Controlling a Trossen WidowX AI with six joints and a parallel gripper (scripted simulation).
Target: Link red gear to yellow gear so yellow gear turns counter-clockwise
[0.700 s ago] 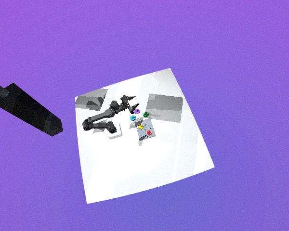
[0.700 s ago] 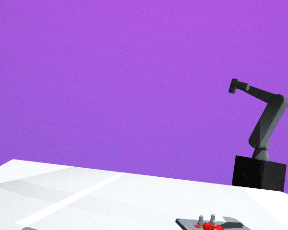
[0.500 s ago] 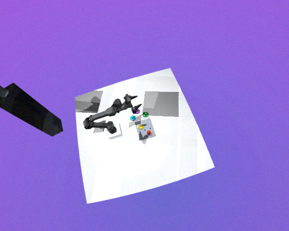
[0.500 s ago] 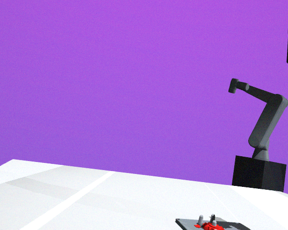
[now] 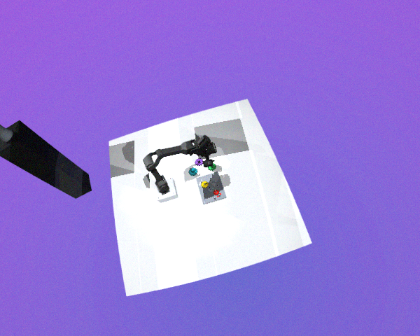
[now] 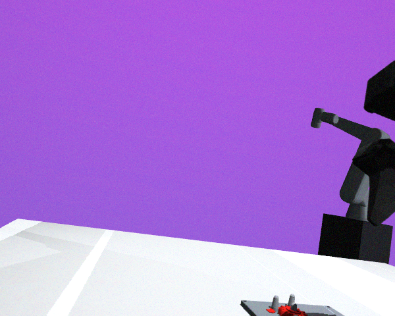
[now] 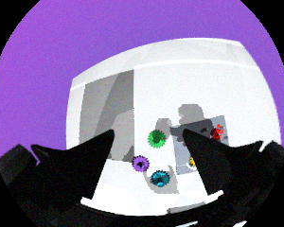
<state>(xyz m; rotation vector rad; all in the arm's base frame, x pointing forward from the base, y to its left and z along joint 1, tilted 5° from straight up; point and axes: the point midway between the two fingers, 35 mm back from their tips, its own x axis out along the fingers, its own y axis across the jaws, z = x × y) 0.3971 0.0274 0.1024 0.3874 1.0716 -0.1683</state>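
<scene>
Right now my gripper tip is 3 cm past the green gear, 1 cm to the right of it and 16 cm above it. Round my gripper tip: purple gear: 10 cm behind, 9 cm to the left, 16 cm below; then cyan gear: 17 cm behind, 4 cm to the left, 16 cm below; then yellow gear: 14 cm behind, 10 cm to the right, 16 cm below.
</scene>
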